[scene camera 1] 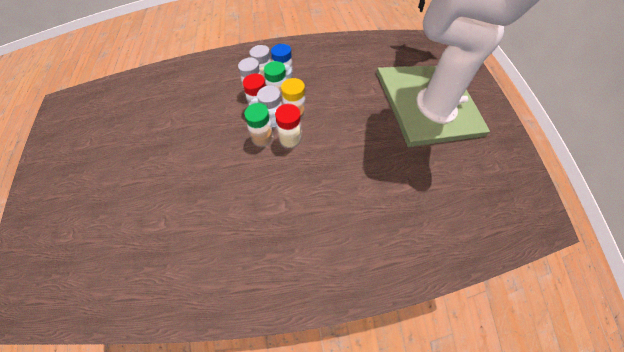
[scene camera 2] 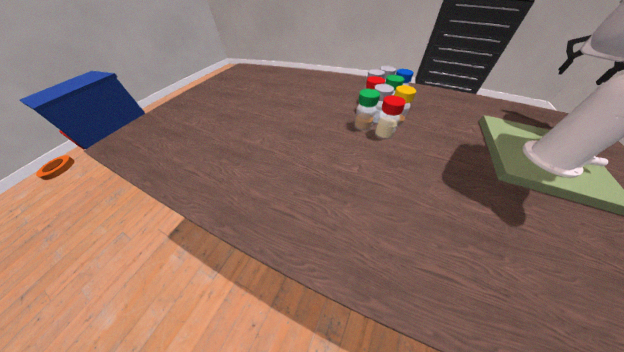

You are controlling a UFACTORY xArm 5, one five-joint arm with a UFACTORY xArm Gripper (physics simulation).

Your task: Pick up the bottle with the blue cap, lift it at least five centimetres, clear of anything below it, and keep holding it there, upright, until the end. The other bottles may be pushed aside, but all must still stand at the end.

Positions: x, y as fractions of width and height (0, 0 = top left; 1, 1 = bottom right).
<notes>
In view: a green-capped bottle (scene camera 1: 0.41, 0.33).
</notes>
